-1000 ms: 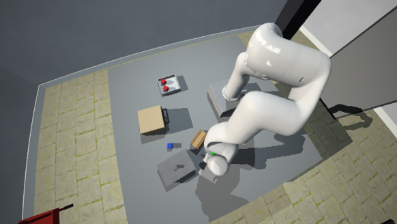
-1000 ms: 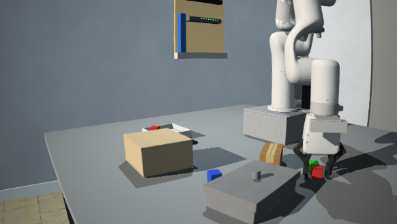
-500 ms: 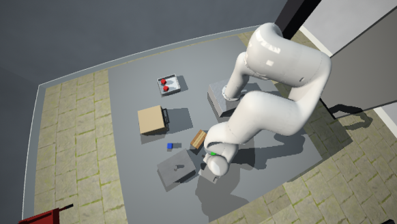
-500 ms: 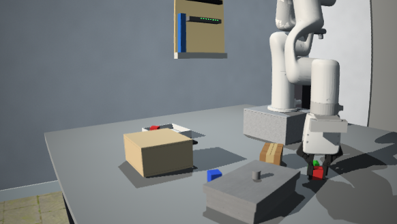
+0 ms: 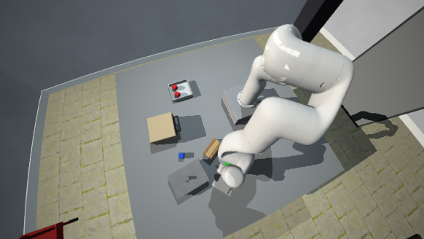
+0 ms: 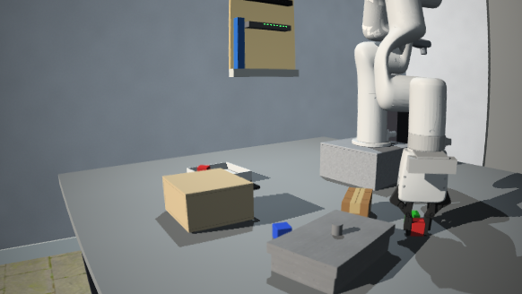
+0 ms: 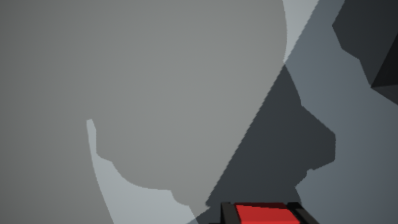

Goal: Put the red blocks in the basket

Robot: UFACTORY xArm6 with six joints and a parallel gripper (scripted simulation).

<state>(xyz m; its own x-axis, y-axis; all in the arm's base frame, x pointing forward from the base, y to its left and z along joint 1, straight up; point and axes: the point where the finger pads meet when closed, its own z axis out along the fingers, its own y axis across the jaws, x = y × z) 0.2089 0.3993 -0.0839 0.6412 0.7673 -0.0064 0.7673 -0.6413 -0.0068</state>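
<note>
My hand is 2 cm past the green block, 4 cm to the left of it and 1 cm above it. Round my hand: blue block: 24 cm ahead, 13 cm to the right, 1 cm below; then knobbed lid: 21 cm ahead, 3 cm above; then cardboard box: 5 cm ahead, 14 cm to the right, 2 cm above.
</note>
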